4 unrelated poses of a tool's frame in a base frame.
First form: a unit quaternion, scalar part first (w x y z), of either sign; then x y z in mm.
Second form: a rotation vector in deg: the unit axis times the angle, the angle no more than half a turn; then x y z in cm. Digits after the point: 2 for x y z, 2 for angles.
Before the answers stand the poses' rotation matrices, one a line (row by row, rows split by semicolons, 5 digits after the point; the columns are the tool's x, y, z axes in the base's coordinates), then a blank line. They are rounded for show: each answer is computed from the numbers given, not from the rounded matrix.
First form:
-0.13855 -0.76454 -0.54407 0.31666 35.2 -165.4 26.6
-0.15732 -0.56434 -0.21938 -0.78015 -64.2 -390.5 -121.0
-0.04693 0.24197 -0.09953 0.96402 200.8 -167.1 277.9
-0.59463 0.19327 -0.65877 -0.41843 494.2 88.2 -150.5
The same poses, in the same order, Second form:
0.20743 0.91967 -0.33344; 0.74418 -0.36959 -0.55642; -0.63496 -0.13272 -0.76106
-0.31354 0.00214 0.94957; 0.49308 -0.85424 0.16474; 0.81152 0.51987 0.26678
-0.87850 0.04232 0.47587; -0.13865 -0.97578 -0.16919; 0.45719 -0.21461 0.86309
-0.21812 -0.75226 0.62171; 0.24298 0.57513 0.78115; -0.94519 0.32145 0.05734

126.66 90.14 -52.46 3.52 -16.54 2.66
92.52 35.97 127.90 -6.42 -39.05 -12.10
-42.30 17.40 -168.52 20.08 -16.71 27.79
-25.73 87.69 55.70 49.42 8.82 -15.05

